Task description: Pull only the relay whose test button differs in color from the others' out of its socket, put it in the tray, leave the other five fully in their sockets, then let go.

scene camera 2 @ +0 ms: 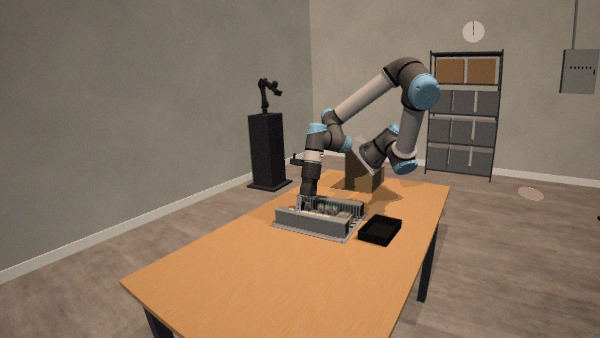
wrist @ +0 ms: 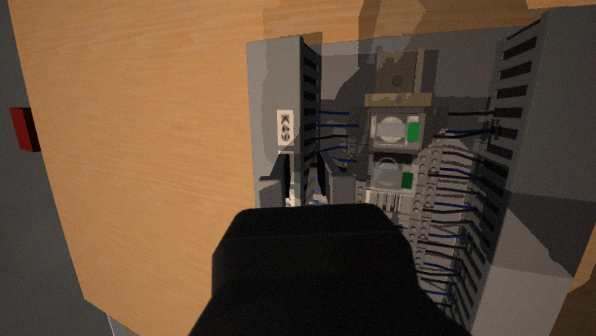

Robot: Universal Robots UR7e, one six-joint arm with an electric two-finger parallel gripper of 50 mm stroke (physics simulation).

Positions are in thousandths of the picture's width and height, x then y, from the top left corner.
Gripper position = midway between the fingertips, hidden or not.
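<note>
Base plate (wrist: 769,195), relay (wrist: 659,388), my gripper (wrist: 509,496).
</note>
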